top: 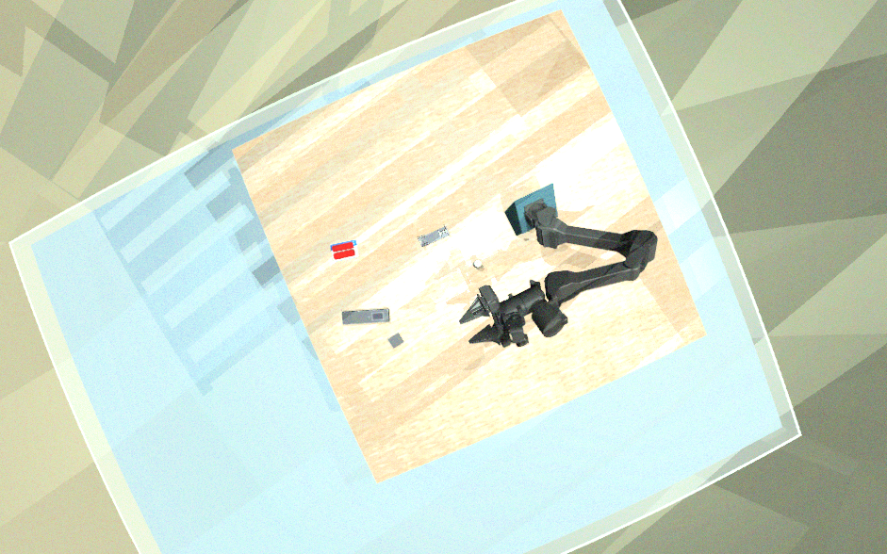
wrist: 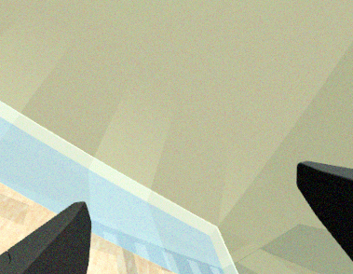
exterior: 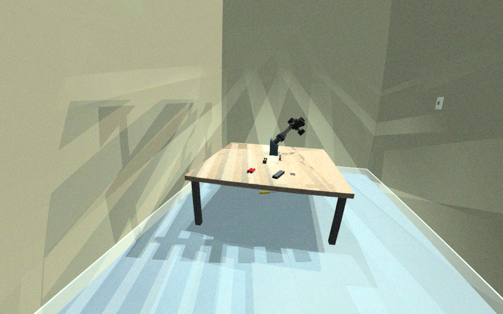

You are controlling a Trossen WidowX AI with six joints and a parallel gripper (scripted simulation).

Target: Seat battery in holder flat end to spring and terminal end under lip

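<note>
Now: gripper tip 13 cm past the battery, 14 cm to the left of it and 34 cm above it. The rest, counted from my gripper tip: dark flat bar (28 cm ahead, 13 cm to the right, 36 cm below); then small dark square (23 cm ahead, 2 cm to the right, 37 cm below); then yellow object (24 cm ahead, 21 cm to the right, 56 cm below).
</note>
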